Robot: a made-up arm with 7 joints. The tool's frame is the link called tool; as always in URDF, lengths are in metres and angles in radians. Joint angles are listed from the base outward.
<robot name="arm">
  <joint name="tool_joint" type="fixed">
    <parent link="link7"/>
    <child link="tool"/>
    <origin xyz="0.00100 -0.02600 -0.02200" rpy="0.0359 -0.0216 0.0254"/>
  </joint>
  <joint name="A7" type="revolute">
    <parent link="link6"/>
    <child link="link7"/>
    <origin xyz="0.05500 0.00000 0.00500"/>
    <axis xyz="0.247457 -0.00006 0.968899"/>
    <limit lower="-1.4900" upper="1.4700"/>
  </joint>
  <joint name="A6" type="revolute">
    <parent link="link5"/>
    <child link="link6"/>
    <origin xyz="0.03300 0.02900 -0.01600"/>
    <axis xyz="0.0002 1 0.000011"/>
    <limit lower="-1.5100" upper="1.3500"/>
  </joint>
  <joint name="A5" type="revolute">
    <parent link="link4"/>
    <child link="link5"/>
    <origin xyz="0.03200 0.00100 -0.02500"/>
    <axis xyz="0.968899 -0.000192 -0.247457"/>
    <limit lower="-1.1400" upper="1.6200"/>
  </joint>
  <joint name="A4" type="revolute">
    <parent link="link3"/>
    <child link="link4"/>
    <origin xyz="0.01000 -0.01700 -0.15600"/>
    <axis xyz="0.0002 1 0.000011"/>
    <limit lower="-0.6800" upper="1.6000"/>
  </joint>
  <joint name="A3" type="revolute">
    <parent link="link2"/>
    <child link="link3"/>
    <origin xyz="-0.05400 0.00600 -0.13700"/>
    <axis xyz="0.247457 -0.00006 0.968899"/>
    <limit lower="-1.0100" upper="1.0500"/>
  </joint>
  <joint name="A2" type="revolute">
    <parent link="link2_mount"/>
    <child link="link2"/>
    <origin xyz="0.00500 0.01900 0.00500"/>
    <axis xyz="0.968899 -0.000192 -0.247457"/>
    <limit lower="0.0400" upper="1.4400"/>
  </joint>
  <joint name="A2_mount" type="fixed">
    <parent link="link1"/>
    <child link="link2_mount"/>
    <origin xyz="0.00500 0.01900 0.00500"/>
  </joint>
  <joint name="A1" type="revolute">
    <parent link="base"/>
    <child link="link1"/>
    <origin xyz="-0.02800 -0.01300 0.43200"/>
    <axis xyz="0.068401 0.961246 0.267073"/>
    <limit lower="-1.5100" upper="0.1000"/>
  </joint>
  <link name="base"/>
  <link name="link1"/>
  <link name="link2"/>
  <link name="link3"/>
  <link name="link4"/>
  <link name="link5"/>
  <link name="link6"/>
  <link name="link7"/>
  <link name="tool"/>
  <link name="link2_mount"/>
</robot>
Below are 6 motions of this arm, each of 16 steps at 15 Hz.
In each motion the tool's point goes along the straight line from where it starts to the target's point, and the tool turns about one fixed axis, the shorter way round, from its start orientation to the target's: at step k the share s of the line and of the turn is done. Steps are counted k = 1, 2, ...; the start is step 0. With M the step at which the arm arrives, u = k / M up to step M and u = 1 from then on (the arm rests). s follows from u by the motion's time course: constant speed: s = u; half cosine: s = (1 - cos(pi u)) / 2; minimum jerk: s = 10 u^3 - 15 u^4 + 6 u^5.
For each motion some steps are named. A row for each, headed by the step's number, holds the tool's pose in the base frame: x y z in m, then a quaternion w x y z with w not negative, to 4 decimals.
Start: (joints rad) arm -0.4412 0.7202 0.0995 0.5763 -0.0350 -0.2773 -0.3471
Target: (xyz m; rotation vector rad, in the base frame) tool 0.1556 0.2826 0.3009 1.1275 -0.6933 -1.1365
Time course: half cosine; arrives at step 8
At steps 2, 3, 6, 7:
2: 0.1776 0.2554 0.2106 0.9162 0.3445 -0.1011 -0.1779
3: 0.1734 0.2606 0.2278 0.8800 0.3809 -0.1433 -0.2449
6: 0.1594 0.2779 0.2854 0.7034 0.4769 -0.2735 -0.4505
7: 0.1566 0.2814 0.2969 0.6592 0.4906 -0.2965 -0.4866

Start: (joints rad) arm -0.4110 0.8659 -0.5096 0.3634 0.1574 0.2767 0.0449
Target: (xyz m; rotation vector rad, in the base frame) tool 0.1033 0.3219 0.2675 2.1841 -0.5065 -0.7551
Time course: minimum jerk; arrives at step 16
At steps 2, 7, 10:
2: 0.1620 0.2442 0.1600 0.8039 0.5570 0.1355 -0.1584
7: 0.1400 0.2733 0.2002 0.6755 0.7034 0.0098 -0.2209
10: 0.1197 0.3002 0.2374 0.5217 0.8030 -0.1073 -0.2674

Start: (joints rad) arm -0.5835 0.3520 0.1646 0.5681 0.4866 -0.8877 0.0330
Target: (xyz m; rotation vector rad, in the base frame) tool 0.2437 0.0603 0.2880 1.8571 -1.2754 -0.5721
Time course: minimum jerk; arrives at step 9
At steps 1, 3, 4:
1: 0.2259 0.1053 0.1862 0.8274 0.3437 -0.4238 -0.1325
3: 0.2295 0.0963 0.2066 0.7609 0.4370 -0.4536 -0.1564
4: 0.2328 0.0878 0.2259 0.6880 0.5190 -0.4755 -0.1768

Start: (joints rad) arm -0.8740 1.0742 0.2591 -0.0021 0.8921 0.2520 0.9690
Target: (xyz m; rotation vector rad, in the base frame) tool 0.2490 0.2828 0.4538 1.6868 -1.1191 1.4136
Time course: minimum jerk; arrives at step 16
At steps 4, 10, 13, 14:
4: 0.2323 0.2833 0.4792 0.2489 0.6039 -0.5227 0.5478
10: 0.2439 0.2830 0.4616 0.3056 0.6335 -0.4579 0.5437
13: 0.2481 0.2828 0.4552 0.3257 0.6430 -0.4332 0.5411
14: 0.2487 0.2828 0.4543 0.3286 0.6443 -0.4296 0.5407

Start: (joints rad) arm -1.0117 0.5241 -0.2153 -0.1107 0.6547 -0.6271 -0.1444
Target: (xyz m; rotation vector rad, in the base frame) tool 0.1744 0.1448 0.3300 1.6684 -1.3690 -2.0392
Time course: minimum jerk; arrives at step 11
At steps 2, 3, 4, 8, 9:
2: 0.2715 0.0492 0.3419 0.4544 0.5096 -0.6718 -0.2872
3: 0.2629 0.0576 0.3409 0.4267 0.5217 -0.6617 -0.3285
4: 0.2500 0.0704 0.3393 0.3823 0.5374 -0.6430 -0.3894
8: 0.1875 0.1319 0.3316 0.1406 0.5645 -0.4995 -0.6419
9: 0.1790 0.1403 0.3306 0.1052 0.5619 -0.4737 -0.6700

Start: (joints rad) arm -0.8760 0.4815 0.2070 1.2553 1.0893 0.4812 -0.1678
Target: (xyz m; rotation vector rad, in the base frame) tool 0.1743 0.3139 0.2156 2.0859 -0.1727 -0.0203
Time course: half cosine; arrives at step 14
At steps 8, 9, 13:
8: 0.2051 0.2694 0.2020 0.6140 0.7785 0.1300 -0.0063
9: 0.1967 0.2815 0.2057 0.5866 0.8064 0.0755 -0.0069
13: 0.1753 0.3125 0.2152 0.5047 0.8608 -0.0649 -0.0083

